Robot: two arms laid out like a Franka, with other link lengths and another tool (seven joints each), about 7 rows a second.
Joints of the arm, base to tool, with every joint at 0 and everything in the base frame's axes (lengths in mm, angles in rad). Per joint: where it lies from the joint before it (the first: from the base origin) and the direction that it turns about. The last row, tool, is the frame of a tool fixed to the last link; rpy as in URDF.
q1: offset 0 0 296.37 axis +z
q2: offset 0 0 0 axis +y
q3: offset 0 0 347.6 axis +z
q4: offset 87.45 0 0 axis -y
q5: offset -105.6 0 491.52 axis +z
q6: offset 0 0 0 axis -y
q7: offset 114.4 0 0 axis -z
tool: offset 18 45 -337.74 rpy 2.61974 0 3.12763
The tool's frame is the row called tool.
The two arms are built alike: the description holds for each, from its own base.
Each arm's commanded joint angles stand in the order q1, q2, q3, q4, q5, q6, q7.
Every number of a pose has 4 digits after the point.
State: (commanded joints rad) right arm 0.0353 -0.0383 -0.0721 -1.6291 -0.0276 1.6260 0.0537; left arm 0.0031 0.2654 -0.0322 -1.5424 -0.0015 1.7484 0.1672
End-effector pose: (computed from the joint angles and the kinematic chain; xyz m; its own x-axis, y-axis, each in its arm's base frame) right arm 0.7150 0.0083 0.4090 -0.9940 0.1028 -0.0367 0.0728 0.8750 0.4786; left arm 0.7983 0.0182 0.2504 -0.9765 0.2078 0.0565 0.2091 0.8521 0.4799
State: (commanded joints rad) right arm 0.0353 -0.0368 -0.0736 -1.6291 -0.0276 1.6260 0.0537; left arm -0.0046 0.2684 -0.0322 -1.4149 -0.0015 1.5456 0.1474
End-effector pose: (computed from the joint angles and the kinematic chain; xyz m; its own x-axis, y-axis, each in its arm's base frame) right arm 0.7152 0.0072 0.4079 -0.9939 0.1042 -0.0352 0.0748 0.8749 0.4785; left arm 0.7689 0.0140 0.3042 -0.9713 0.1966 0.1337 0.2367 0.8525 0.4661
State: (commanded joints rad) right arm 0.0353 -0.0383 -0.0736 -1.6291 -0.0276 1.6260 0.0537; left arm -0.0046 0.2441 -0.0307 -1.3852 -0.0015 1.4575 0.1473
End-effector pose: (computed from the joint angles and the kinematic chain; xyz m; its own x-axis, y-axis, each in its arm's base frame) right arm 0.7150 0.0072 0.4090 -0.9939 0.1042 -0.0367 0.0741 0.8749 0.4787; left arm 0.7457 0.0160 0.3324 -0.9664 0.1953 0.1672 0.2517 0.8517 0.4597
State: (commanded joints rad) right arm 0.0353 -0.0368 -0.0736 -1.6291 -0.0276 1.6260 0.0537; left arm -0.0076 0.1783 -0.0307 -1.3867 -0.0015 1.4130 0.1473
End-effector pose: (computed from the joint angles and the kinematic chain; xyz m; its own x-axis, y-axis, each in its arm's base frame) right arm 0.7152 0.0072 0.4079 -0.9939 0.1042 -0.0352 0.0748 0.8749 0.4785; left arm 0.7257 0.0143 0.3763 -0.9688 0.1984 0.1483 0.2454 0.8502 0.4657
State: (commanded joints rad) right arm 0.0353 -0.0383 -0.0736 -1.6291 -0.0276 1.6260 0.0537; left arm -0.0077 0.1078 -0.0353 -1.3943 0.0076 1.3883 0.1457
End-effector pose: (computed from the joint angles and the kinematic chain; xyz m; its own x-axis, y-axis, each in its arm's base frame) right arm 0.7150 0.0072 0.4090 -0.9939 0.1042 -0.0367 0.0741 0.8749 0.4787; left arm 0.7082 0.0148 0.4205 -0.9733 0.1999 0.1126 0.2294 0.8451 0.4829
